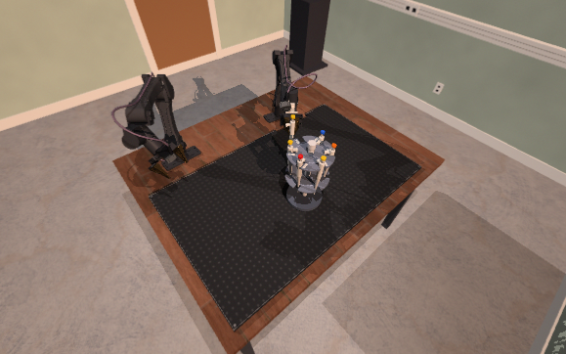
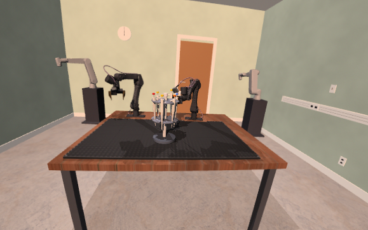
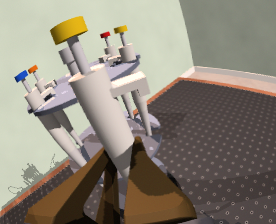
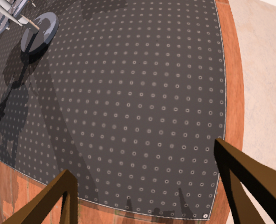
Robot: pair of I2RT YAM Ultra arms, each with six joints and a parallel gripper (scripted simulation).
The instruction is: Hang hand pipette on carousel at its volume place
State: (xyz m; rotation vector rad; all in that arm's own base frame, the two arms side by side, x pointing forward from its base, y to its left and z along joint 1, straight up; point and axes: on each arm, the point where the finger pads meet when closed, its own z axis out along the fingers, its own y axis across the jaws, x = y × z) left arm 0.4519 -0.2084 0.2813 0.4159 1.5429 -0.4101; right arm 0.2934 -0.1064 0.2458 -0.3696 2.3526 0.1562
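My left gripper is now 10 mm past the pipette, 10 mm to the left of it and 20 mm above it.
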